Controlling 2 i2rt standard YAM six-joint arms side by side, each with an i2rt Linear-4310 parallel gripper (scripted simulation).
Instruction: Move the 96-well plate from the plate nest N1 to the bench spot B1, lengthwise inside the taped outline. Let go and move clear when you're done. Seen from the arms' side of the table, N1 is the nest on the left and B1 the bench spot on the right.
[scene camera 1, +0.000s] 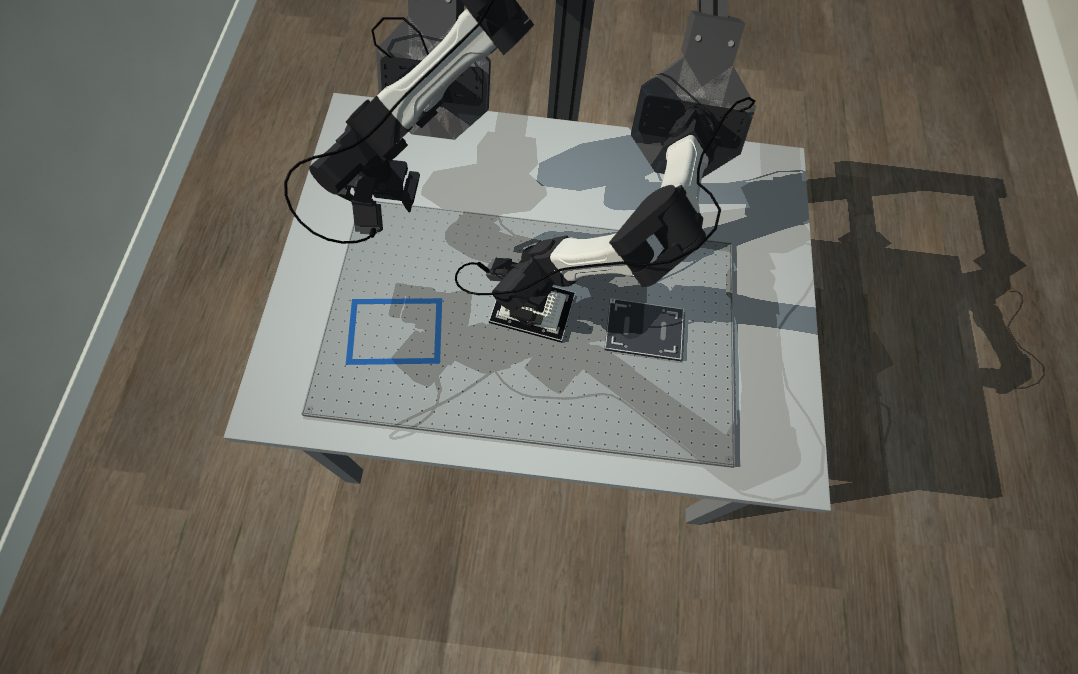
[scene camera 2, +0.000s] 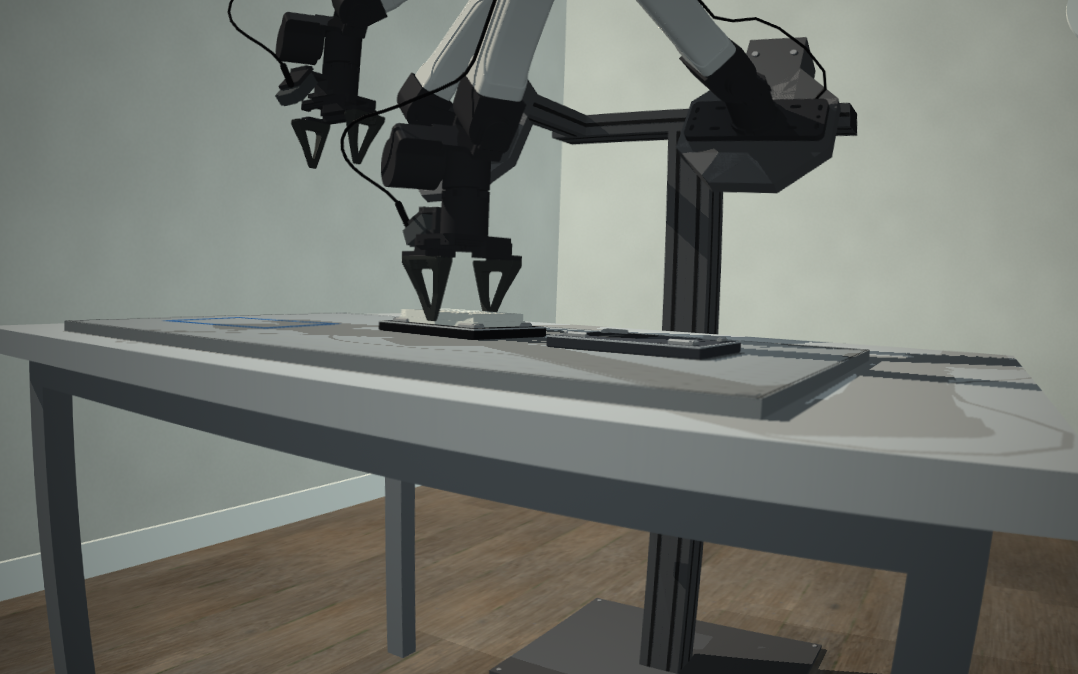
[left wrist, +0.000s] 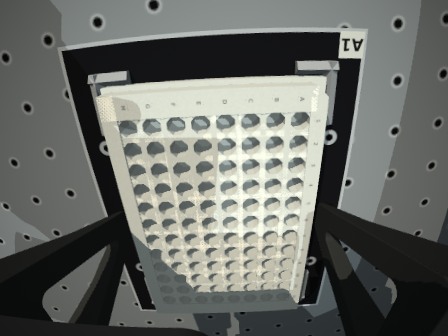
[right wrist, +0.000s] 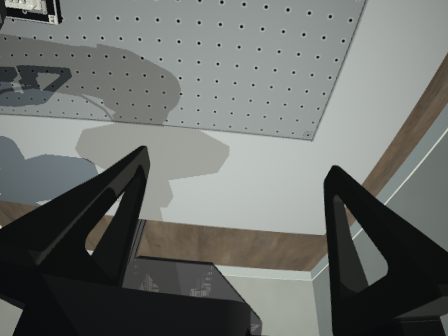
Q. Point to my right gripper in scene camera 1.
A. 385, 206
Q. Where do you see a white 96-well plate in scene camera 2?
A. At 489, 319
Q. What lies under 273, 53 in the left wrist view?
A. A black nest.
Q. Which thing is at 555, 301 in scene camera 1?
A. A white 96-well plate.
